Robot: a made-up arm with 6 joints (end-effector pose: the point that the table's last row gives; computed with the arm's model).
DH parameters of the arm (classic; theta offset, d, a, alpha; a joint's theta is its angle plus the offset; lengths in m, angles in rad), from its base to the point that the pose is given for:
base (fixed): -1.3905 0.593 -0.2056 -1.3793
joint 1: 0 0.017 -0.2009 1.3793
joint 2: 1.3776 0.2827 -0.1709 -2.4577
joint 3: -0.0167 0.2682 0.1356 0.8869
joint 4: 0.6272 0 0.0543 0
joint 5: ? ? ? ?
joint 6: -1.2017 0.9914 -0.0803 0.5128
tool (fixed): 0.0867 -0.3 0 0
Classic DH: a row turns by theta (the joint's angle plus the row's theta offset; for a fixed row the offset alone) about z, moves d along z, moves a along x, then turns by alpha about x.
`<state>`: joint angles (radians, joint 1 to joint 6).
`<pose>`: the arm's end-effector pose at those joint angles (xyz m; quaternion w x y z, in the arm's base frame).
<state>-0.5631 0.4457 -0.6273 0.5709 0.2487 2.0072</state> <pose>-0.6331 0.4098 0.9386 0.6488 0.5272 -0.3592 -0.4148</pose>
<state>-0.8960 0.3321 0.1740 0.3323 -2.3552 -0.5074</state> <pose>0.4999 -0.0109 -0.0003 0.2871 0.6372 0.6199 -0.3567</pose>
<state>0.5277 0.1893 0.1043 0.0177 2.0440 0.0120</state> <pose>0.1918 0.1045 1.3982 0.2334 0.4565 0.1840 0.8386</pose>
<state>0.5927 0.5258 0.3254 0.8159 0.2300 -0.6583</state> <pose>-0.5753 -0.0474 1.2376 0.5703 0.3157 -0.1277 0.7475</pose>
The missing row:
joint 5: 0.9542 0.0432 0.1152 -1.5708
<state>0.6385 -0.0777 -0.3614 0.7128 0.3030 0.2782</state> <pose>-0.6134 0.0071 1.1170 0.3527 -0.0693 -0.2231 0.9061</pose>
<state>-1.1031 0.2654 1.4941 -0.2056 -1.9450 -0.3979</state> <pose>-0.3974 -0.4765 0.2750 0.2429 0.9175 -0.0279 -0.3139</pose>
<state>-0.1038 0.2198 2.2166 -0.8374 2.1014 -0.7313</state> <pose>0.2940 0.3780 1.0251 0.8141 0.3400 0.3790 -0.2792</pose>
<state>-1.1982 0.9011 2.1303 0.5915 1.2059 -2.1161</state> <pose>0.4554 0.3228 0.6650 0.5262 -0.3189 -0.0282 -0.7878</pose>
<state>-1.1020 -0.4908 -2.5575 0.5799 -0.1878 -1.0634</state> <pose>0.1921 -0.0134 0.5801 0.2522 0.1742 0.0796 -0.9485</pose>
